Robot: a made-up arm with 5 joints.
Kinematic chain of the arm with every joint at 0, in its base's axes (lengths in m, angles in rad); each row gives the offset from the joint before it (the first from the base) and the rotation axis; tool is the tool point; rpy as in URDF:
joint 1: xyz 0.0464 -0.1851 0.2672 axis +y
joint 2: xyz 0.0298 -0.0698 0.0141 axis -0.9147 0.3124 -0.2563
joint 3: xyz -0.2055 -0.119 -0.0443 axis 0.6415 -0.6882 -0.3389
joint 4: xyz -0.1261 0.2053 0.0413 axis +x
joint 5: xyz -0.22 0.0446 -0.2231 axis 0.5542 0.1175 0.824
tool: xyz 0.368 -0.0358 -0.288 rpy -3.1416 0 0
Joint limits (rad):
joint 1: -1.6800..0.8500
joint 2: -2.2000..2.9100
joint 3: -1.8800..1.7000
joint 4: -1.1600..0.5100
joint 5: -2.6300..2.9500
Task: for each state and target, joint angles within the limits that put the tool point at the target. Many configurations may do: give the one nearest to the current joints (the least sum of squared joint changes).
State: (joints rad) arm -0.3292 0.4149 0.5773 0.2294 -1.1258
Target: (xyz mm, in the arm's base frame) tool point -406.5 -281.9 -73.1
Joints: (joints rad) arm 0.2659 0.1805 0.6197 0.5100 -1.4849
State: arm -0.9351 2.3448 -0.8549 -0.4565 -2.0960
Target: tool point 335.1 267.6 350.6
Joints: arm -1.3528 2.4593 -1.1876 -0.5417 -1.8932
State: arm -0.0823 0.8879 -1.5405 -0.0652 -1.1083
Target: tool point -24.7 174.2 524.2
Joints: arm -0.6434 1.2833 -1.5454 -0.5541 -1.7763
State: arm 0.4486 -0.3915 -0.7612 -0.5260 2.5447
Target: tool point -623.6 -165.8 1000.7
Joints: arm 0.8032 -0.1798 -0.7882 -0.3411 2.5583
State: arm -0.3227 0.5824 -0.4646 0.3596 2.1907
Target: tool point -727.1 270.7 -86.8
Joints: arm -0.4061 0.7909 -0.8741 0.1645 2.2570
